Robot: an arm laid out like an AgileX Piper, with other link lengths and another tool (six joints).
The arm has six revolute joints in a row. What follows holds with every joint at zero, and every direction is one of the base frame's.
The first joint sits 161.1 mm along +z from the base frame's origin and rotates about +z.
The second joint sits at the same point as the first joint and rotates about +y.
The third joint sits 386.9 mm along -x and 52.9 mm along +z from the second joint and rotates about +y.
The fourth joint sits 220.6 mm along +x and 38.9 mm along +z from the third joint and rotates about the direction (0.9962, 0, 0.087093).
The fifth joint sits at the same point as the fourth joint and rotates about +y.
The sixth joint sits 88.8 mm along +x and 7.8 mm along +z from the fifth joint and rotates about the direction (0.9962, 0, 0.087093).
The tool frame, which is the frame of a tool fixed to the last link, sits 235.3 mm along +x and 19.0 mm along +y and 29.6 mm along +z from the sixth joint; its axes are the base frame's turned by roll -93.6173, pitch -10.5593 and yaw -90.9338 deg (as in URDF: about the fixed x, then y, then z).
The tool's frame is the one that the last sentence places.
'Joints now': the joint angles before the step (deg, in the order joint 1, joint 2, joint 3, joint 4, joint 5, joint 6). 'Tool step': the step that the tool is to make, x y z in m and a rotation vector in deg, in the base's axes. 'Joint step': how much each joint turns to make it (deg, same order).
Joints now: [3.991, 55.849, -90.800, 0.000, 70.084, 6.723]
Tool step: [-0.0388, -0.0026, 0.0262, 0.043, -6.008, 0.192]
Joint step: [-0.023, -6.059, 0.067, 0.022, -0.004, -0.438]
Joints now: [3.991, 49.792, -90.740, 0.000, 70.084, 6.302]
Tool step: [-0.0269, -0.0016, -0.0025, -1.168, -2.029, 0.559]
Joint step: [-0.005, -4.418, 2.465, 0.005, 0.010, -1.424]
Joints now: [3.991, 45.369, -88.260, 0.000, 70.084, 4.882]
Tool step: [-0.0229, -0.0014, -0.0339, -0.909, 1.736, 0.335]
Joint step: [-0.021, -4.635, 6.372, 0.020, 0.057, -0.869]
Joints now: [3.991, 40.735, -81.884, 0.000, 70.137, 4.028]
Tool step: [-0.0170, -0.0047, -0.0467, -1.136, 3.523, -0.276]
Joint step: [0.006, -3.975, 7.553, -0.680, 0.013, -0.446]
